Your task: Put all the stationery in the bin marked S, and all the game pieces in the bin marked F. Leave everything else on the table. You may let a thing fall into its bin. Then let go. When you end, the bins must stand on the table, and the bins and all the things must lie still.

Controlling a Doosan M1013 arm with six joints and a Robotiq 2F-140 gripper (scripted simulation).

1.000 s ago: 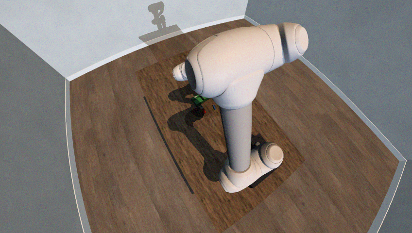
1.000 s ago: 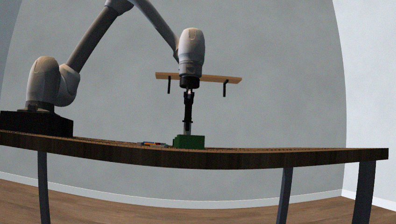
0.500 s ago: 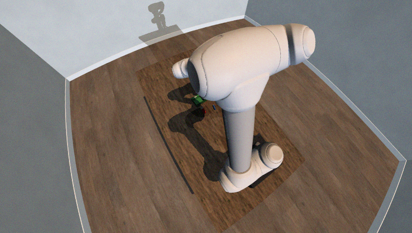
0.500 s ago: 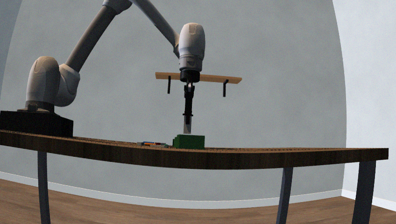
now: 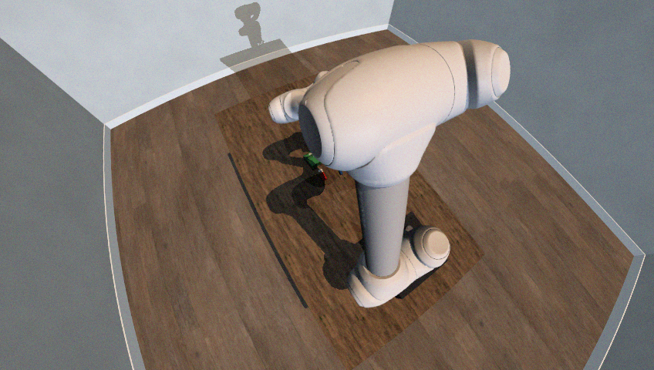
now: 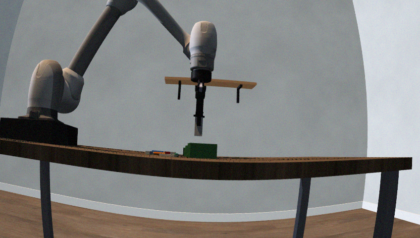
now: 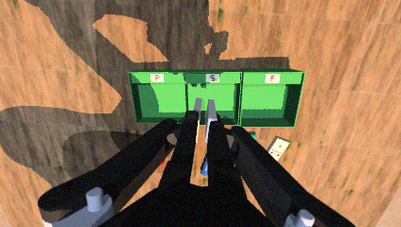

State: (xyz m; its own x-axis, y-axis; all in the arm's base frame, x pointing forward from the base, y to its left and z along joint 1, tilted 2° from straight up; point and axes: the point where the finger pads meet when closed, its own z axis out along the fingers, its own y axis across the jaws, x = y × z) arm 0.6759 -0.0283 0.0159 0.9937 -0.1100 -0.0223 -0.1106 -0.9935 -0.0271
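Right now the white domino is 11 cm behind my hand, 14 cm to the right of it and 10 cm below it. Also, from my hand: green cylinder (8 cm behind, 7 cm to the right, 10 cm below); red block (10 cm behind, 9 cm to the left, 10 cm below); green bin (1 cm to the right, 9 cm below).
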